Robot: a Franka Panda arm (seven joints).
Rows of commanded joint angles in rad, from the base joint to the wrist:
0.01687 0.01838 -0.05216 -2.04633 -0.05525 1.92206 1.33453
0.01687 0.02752 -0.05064 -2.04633 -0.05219 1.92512 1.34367
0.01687 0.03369 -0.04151 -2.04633 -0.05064 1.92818 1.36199
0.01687 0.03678 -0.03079 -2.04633 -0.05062 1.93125 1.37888
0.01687 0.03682 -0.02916 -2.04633 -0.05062 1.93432 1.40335
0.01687 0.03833 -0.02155 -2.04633 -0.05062 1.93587 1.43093
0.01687 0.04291 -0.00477 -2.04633 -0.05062 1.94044 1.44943
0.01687 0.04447 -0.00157 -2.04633 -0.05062 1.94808 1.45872
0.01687 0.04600 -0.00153 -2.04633 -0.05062 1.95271 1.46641
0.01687 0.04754 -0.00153 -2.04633 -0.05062 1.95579 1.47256
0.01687 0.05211 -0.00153 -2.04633 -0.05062 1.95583 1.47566
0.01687 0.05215 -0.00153 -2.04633 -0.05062 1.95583 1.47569
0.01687 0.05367 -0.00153 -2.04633 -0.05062 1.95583 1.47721
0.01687 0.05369 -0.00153 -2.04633 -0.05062 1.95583 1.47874
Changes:
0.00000 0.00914 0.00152 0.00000 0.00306 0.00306 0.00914
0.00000 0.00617 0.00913 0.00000 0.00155 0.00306 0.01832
0.00000 0.00309 0.01072 0.00000 0.00002 0.00307 0.01689
0.00000 0.00004 0.00163 0.00000 0.00000 0.00307 0.02447
0.00000 0.00151 0.00761 0.00000 0.00000 0.00155 0.02758
0.00000 0.00458 0.01678 0.00000 0.00000 0.00457 0.01850
0.00000 0.00156 0.00320 0.00000 0.00000 0.00764 0.00929
0.00000 0.00153 0.00004 0.00000 0.00000 0.00463 0.00769
0.00000 0.00154 0.00000 0.00000 0.00000 0.00308 0.00615
0.00000 0.00457 0.00000 0.00000 0.00000 0.00004 0.00310
0.00000 0.00004 0.00000 0.00000 0.00000 0.00000 0.00003
0.00000 0.00152 0.00000 0.00000 0.00000 0.00000 0.00152
0.00000 0.00002 0.00000 0.00000 0.00000 0.00000 0.00153

